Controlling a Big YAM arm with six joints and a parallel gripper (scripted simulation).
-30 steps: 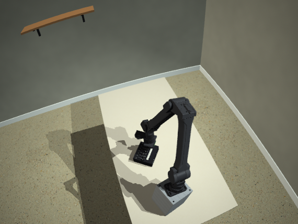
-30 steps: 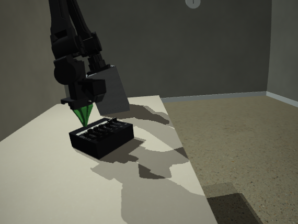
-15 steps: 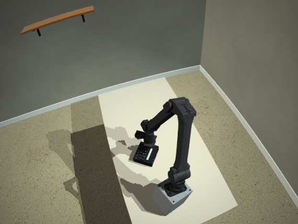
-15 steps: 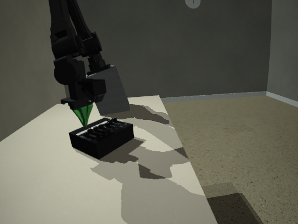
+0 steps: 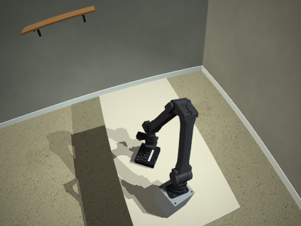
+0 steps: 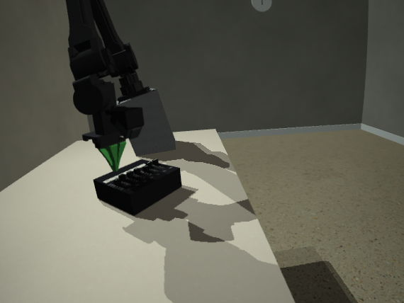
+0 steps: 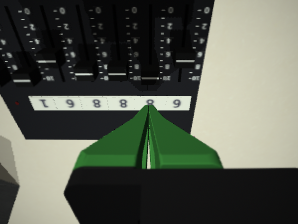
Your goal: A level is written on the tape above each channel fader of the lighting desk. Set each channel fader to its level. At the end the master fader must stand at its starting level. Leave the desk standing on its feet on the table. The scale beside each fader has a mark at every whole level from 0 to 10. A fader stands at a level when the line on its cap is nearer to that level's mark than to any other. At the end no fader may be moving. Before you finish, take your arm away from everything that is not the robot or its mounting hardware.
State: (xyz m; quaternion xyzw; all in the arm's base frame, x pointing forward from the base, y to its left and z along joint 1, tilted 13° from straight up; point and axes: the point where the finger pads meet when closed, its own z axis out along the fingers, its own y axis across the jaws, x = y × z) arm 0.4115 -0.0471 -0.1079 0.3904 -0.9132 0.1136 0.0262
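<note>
Now: the channel 2 fader 2 cm ahead of my hand, 2 cm to the left of it and 2 cm below it. The rest, counted from my hand: master fader cap: 6 cm behind, 9 cm to the left, 2 cm below; channel 1 fader cap: 4 cm ahead, 1 cm to the left, 2 cm below.
</note>
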